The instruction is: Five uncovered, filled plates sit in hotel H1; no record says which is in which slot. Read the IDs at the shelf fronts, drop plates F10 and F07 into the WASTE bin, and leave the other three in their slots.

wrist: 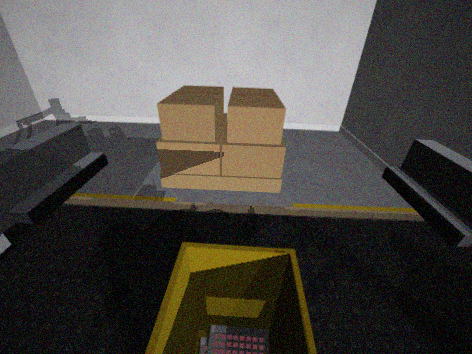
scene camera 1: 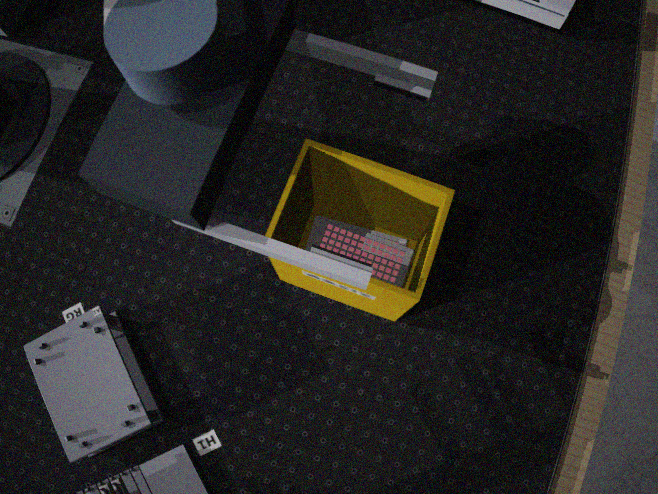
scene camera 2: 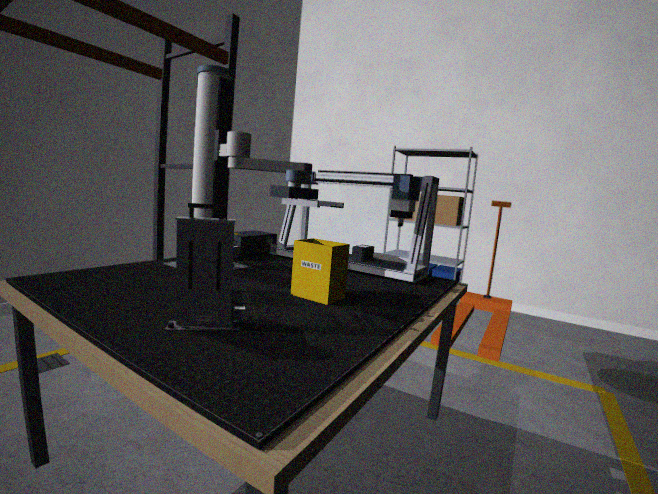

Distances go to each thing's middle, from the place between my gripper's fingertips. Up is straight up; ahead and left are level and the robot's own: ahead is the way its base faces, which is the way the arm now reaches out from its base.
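Hotel H1 (scene camera 2: 203, 299) is 460 mm to the right of my hand, 90 mm behind it and 190 mm below it. I can also see the grey pegged stand (scene camera 1: 84, 381), which is 270 mm to the right of my hand, 290 mm behind it and 280 mm below it.
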